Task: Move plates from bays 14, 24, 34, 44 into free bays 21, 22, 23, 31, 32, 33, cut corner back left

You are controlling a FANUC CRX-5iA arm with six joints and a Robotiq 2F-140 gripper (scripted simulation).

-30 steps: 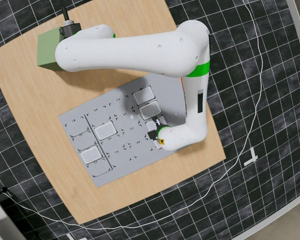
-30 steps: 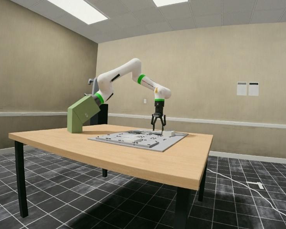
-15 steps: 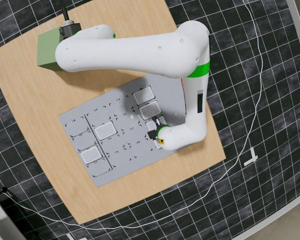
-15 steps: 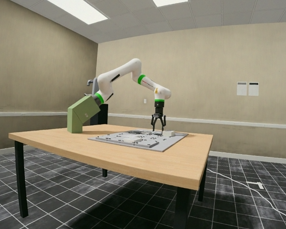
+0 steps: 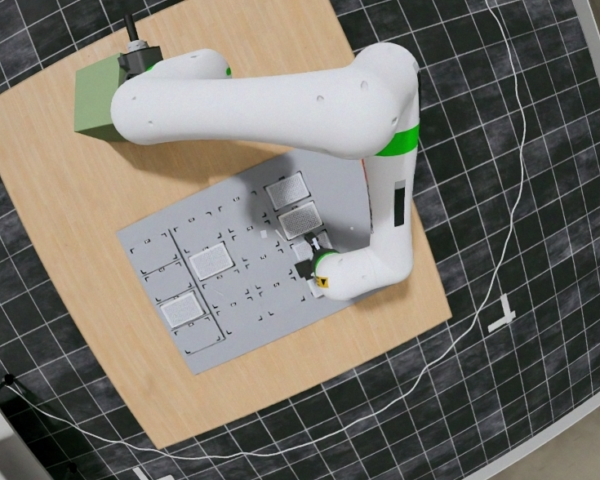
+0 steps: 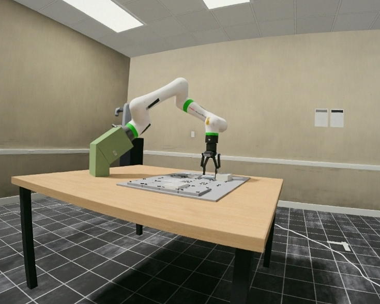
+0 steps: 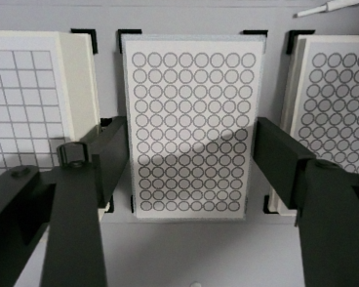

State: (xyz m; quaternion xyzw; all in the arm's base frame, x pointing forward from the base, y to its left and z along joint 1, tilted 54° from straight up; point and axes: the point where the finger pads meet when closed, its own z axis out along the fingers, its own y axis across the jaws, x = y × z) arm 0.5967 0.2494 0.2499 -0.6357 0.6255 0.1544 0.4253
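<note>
Now: the white block 110 mm ahead of my hand, 20 mm to the left of it and 10 mm below it. The rest, counted from my hand: sealed plate: 210 mm behind, 40 mm to the right, 30 mm below.
</note>
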